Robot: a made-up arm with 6 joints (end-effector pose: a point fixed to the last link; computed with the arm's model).
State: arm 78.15 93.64 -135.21 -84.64 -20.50 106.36
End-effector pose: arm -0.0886 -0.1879 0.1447 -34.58 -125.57 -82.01
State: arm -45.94 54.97 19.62 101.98 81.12 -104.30
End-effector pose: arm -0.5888 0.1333 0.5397 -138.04 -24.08 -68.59
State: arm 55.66 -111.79 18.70 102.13 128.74 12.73
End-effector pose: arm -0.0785 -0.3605 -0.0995 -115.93 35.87 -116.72
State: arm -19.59 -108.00 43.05 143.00 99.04 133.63
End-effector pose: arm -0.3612 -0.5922 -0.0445 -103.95 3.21 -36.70
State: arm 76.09 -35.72 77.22 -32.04 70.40 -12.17
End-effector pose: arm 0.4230 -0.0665 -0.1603 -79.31 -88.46 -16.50
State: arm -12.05 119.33 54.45 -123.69 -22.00 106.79
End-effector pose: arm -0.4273 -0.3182 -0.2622 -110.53 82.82 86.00
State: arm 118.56 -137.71 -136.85 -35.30 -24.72 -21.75
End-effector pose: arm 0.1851 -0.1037 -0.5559 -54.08 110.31 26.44
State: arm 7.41 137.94 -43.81 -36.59 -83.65 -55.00
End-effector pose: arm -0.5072 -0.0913 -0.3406 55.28 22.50 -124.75
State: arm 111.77 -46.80 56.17 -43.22 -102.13 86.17
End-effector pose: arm 0.8153 -0.0142 -0.2160 95.10 -3.19 -53.98
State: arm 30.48 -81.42 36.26 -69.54 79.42 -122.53
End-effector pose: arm -0.2809 -0.1979 -0.0624 -114.51 -36.64 -85.09
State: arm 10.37 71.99 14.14 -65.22 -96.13 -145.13
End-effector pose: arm -0.3940 0.2044 -0.5684 64.14 46.20 -46.81
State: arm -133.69 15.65 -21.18 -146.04 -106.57 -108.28
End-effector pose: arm -0.0137 0.3266 0.5139 19.00 -95.32 110.34
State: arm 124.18 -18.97 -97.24 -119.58 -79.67 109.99
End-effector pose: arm 0.2819 0.0821 -0.4007 -29.42 -46.29 103.08
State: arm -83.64 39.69 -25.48 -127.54 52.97 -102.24
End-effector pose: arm 0.1619 0.1497 0.3470 59.31 -28.93 4.82
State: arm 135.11 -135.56 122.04 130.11 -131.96 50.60
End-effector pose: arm 0.9853 -0.1092 -0.3249 -82.43 15.58 48.29
